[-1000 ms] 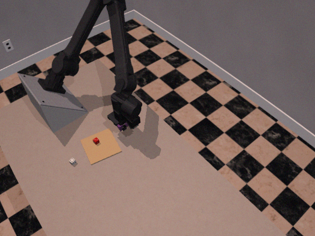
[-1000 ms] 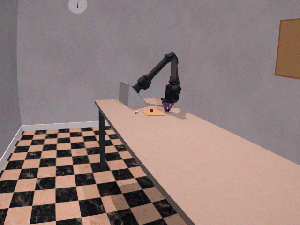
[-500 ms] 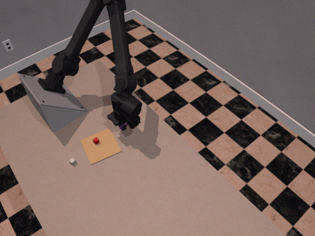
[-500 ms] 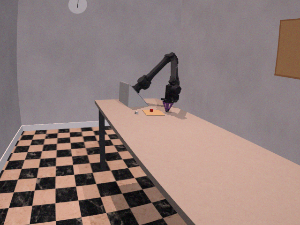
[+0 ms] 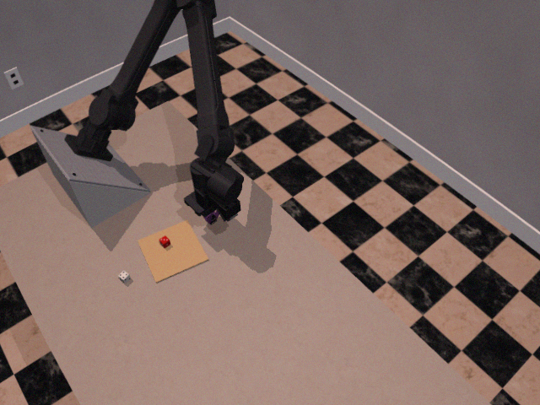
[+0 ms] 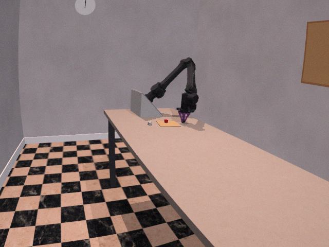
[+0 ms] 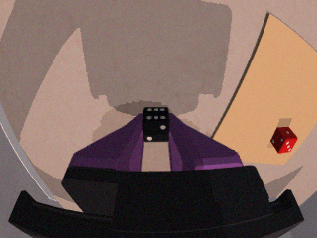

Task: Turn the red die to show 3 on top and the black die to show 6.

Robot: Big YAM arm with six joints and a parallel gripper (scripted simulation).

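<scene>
My hand is 130 mm to the left of the orange mat, 10 mm short of it and 10 mm above it. The rest, counted from my hand: white die: 270 mm to the right, 10 mm ahead; red die: 130 mm to the right, 10 mm behind; black die: right at my hand.
</scene>
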